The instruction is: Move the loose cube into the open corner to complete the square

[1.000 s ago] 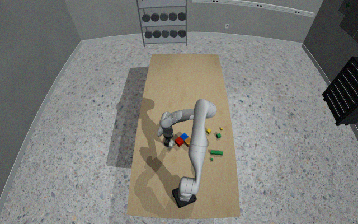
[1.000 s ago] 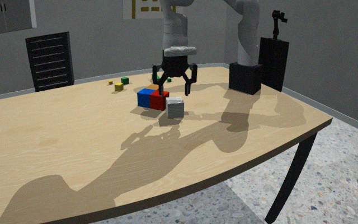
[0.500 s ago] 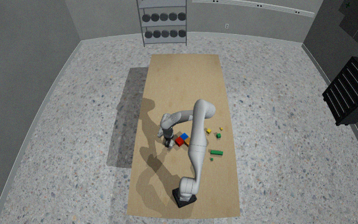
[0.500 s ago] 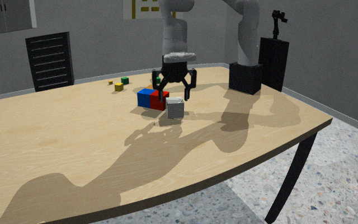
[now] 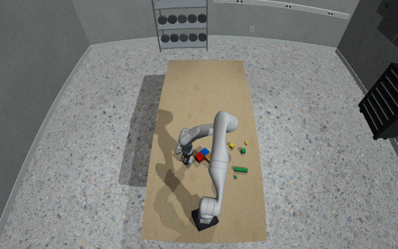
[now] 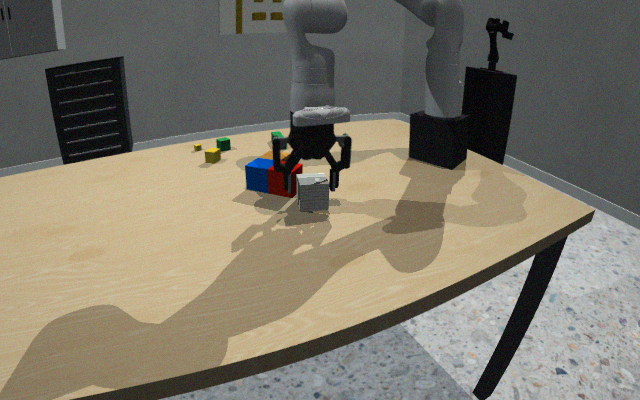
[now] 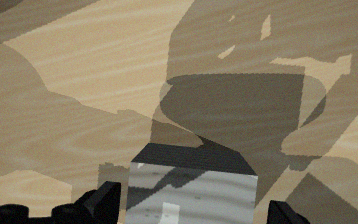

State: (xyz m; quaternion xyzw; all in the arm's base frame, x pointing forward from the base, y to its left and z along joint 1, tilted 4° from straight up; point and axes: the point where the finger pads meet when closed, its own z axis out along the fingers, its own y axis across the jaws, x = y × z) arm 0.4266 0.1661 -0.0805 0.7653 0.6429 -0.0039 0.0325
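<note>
The white cube is 1 cm below my hand. From my hand the other things lie so: blue cube: 11 cm to the right, 7 cm ahead, 1 cm below; long green block: 39 cm to the right, 4 cm behind, 3 cm below; red cube: 7 cm to the right, 3 cm ahead, 1 cm below.
</note>
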